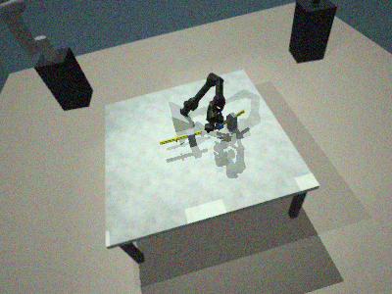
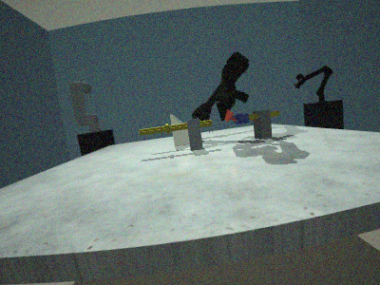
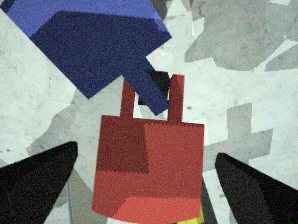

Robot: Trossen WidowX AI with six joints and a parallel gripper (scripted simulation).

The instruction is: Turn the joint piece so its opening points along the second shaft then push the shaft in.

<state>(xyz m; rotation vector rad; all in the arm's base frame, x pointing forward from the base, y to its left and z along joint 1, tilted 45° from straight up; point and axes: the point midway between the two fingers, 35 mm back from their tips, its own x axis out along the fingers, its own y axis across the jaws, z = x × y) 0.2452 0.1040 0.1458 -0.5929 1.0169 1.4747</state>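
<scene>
The red tip lies 20 mm to the left of my gripper tip and 20 mm above it.
</scene>
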